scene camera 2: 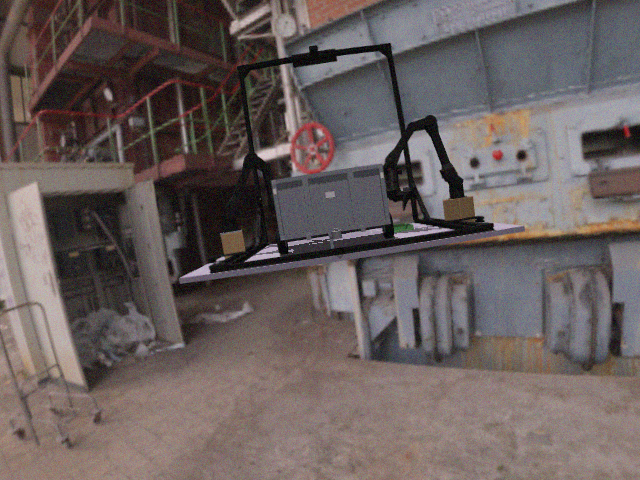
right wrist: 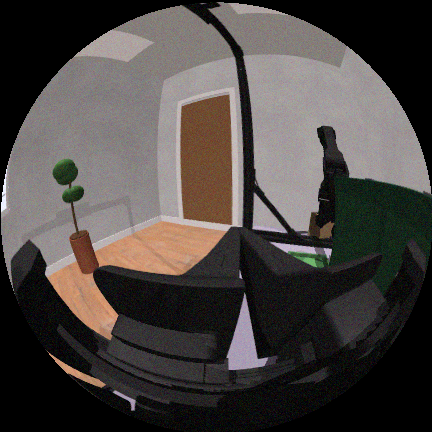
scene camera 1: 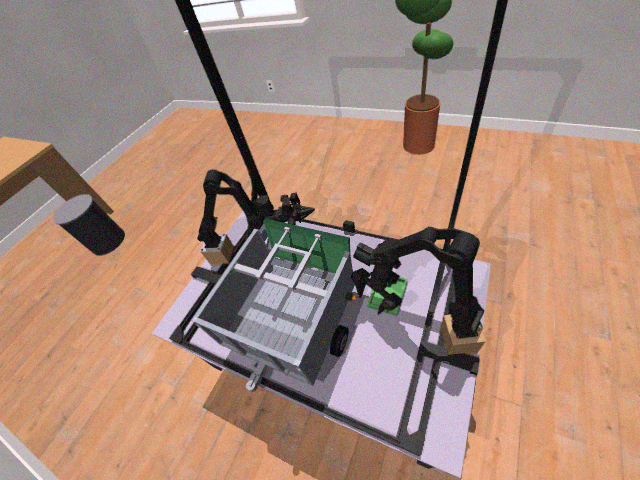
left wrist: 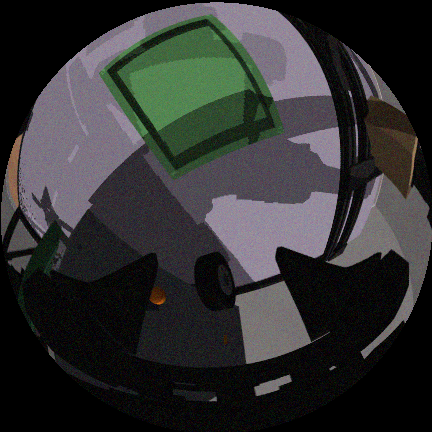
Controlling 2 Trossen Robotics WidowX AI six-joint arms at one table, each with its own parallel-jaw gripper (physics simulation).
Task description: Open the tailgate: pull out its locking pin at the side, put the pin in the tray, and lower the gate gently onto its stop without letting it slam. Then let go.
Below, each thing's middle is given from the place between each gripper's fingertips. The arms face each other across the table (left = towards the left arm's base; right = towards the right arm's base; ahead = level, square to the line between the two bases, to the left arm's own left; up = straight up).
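Measured from my left hand, the grey truck bed (scene camera 1: 285, 316) is 14 cm ahead, 27 cm to the right and 5 cm above. My left gripper itself is 8 cm above the green tray (left wrist: 191, 90), and it is 3 cm to the right of the tray and 12 cm past it.
From my right hand, I find the green tray 140 mm ahead, 350 mm to the left and 230 mm below. The grey truck bed is 50 mm to the left of my right hand, 90 mm below it and 390 mm ahead of it.
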